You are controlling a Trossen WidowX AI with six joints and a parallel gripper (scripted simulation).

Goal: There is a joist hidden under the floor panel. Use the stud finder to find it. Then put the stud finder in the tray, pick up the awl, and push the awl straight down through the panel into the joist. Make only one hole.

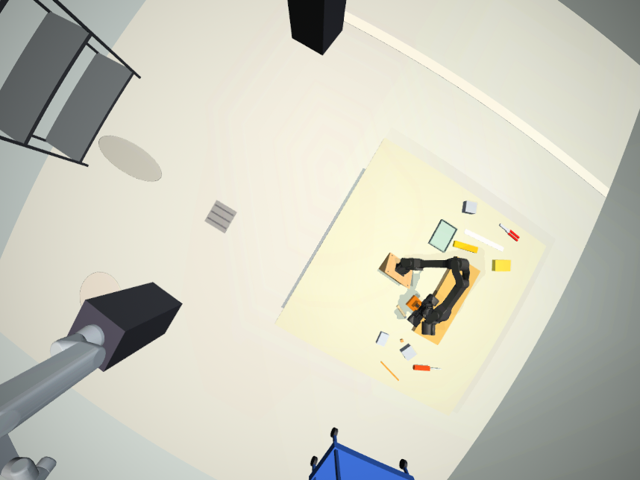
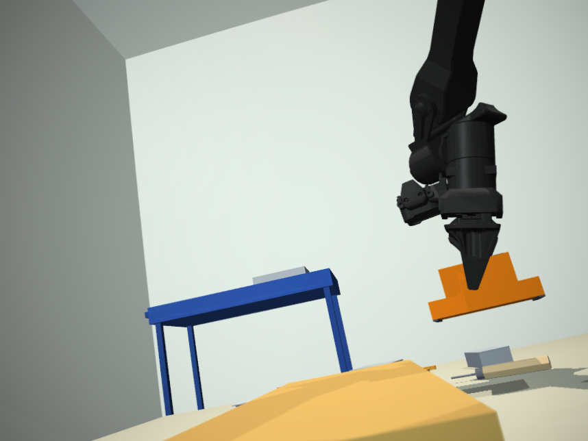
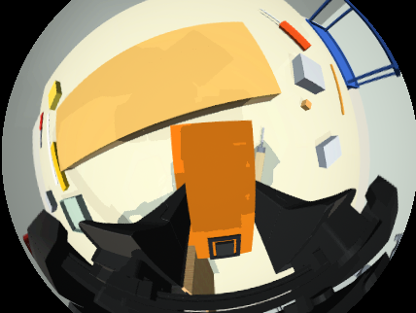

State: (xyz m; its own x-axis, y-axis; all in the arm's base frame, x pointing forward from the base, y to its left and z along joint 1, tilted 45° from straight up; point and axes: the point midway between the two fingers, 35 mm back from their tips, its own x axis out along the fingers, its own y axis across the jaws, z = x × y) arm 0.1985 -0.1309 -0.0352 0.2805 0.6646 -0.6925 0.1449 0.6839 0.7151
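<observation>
The awl lies 10 cm below my gripper tip and 9 cm to the right of it. Round my gripper tip: stud finder 2 cm behind, 2 cm above; pencil 42 cm to the right, 13 cm ahead, 10 cm below; tray 44 cm to the left, 9 cm below, 7 cm behind.
</observation>
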